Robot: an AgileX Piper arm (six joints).
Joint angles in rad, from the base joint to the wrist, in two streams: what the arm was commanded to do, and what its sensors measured. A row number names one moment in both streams.
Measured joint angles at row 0:
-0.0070 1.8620 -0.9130 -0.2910 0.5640 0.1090
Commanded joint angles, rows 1 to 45:
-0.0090 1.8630 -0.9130 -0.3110 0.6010 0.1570
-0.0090 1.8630 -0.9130 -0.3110 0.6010 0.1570
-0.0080 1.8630 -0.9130 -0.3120 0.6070 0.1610
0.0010 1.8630 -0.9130 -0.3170 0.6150 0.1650
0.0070 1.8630 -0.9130 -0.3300 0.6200 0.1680
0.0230 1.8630 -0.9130 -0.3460 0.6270 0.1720
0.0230 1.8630 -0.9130 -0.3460 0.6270 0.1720
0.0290 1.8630 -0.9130 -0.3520 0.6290 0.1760
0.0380 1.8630 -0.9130 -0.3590 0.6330 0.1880
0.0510 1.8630 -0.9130 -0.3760 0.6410 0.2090
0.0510 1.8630 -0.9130 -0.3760 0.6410 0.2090
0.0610 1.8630 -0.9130 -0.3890 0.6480 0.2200
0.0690 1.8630 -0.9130 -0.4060 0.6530 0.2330
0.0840 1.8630 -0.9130 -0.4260 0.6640 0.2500
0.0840 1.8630 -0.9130 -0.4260 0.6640 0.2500
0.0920 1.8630 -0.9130 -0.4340 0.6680 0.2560
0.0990 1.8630 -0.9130 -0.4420 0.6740 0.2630
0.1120 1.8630 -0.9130 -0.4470 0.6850 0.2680
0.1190 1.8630 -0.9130 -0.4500 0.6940 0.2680
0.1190 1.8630 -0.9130 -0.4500 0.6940 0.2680
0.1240 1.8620 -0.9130 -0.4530 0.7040 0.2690
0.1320 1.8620 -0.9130 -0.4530 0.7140 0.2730
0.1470 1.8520 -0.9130 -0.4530 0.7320 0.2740
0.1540 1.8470 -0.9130 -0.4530 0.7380 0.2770
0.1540 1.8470 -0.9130 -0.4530 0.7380 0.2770
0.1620 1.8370 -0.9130 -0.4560 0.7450 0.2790
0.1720 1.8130 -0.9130 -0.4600 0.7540 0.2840
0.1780 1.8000 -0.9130 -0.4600 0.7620 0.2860
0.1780 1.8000 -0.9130 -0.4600 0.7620 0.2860
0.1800 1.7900 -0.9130 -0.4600 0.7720 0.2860
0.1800 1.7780 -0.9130 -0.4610 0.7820 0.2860
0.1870 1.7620 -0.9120 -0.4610 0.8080 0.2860
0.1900 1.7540 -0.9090 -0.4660 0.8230 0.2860
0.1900 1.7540 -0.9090 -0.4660 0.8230 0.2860
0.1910 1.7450 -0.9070 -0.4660 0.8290 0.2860
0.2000 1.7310 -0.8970 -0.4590 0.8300 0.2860
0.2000 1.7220 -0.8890 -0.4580 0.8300 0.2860
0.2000 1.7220 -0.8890 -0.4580 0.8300 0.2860
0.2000 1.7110 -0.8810 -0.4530 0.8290 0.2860
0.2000 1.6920 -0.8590 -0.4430 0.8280 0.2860
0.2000 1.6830 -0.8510 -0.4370 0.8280 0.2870
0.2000 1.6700 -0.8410 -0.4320 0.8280 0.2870
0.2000 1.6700 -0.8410 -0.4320 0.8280 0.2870
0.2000 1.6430 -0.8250 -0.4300 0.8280 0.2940
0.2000 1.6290 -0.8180 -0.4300 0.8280 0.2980
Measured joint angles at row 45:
0.1960 1.6700 -0.8370 -0.4160 0.8100 0.2860
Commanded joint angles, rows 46 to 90:
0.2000 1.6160 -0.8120 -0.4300 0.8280 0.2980
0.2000 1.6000 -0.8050 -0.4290 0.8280 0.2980
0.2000 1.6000 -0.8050 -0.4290 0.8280 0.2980
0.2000 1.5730 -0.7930 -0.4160 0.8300 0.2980
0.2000 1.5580 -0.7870 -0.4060 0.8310 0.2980
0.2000 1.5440 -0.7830 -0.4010 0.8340 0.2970
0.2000 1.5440 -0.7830 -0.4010 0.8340 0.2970
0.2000 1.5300 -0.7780 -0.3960 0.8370 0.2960
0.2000 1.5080 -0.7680 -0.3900 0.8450 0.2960
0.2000 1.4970 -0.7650 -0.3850 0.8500 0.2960
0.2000 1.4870 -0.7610 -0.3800 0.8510 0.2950
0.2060 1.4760 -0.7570 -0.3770 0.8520 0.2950
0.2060 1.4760 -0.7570 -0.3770 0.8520 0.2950
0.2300 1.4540 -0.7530 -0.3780 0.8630 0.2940
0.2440 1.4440 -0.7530 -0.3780 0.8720 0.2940
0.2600 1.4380 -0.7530 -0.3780 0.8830 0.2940
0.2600 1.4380 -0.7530 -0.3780 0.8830 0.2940
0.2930 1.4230 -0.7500 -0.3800 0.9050 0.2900
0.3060 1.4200 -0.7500 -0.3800 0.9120 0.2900
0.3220 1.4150 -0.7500 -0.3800 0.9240 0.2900
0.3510 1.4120 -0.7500 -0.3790 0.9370 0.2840
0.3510 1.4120 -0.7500 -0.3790 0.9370 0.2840
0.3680 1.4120 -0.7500 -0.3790 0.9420 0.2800
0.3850 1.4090 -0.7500 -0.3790 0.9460 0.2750
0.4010 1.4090 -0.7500 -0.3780 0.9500 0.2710
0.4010 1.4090 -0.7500 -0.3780 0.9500 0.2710
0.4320 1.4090 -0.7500 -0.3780 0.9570 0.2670
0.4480 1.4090 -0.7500 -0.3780 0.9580 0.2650
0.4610 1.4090 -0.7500 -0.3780 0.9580 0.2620
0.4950 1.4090 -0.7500 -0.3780 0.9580 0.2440
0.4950 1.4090 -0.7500 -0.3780 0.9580 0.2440
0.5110 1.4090 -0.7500 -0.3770 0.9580 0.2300
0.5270 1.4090 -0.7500 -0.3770 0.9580 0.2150
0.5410 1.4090 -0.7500 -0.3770 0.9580 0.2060
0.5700 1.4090 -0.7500 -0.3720 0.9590 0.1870
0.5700 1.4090 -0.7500 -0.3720 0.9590 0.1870
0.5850 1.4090 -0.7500 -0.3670 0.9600 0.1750
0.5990 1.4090 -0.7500 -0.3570 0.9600 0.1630
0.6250 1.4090 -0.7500 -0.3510 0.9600 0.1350
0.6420 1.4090 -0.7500 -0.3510 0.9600 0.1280
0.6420 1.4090 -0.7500 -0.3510 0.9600 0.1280
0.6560 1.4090 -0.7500 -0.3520 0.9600 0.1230
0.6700 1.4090 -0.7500 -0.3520 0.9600 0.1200
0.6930 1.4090 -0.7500 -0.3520 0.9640 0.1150
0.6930 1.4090 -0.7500 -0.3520 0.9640 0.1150
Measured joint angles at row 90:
0.6630 1.4150 -0.7540 -0.3330 0.9440 0.1350
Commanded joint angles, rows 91 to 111:
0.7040 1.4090 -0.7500 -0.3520 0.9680 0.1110
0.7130 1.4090 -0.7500 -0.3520 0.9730 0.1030
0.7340 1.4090 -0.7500 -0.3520 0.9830 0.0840
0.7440 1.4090 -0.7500 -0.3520 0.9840 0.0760
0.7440 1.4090 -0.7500 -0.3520 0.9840 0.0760
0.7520 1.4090 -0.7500 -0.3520 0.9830 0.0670
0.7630 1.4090 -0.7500 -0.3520 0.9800 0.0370
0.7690 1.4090 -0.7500 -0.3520 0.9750 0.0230
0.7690 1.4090 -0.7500 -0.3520 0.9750 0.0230
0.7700 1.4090 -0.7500 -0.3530 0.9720 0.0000
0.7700 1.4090 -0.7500 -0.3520 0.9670 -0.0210
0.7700 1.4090 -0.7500 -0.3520 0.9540 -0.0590
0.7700 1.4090 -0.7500 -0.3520 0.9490 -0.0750
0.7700 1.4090 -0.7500 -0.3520 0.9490 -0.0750
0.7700 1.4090 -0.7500 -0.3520 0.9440 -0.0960
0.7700 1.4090 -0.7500 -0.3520 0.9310 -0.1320
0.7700 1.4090 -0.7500 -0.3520 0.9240 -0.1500
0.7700 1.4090 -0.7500 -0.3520 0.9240 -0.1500
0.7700 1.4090 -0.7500 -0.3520 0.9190 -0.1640
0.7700 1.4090 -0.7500 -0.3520 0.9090 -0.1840
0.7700 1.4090 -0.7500 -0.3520 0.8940 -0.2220
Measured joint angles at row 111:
0.7650 1.4150 -0.7540 -0.3310 0.9130 -0.1600
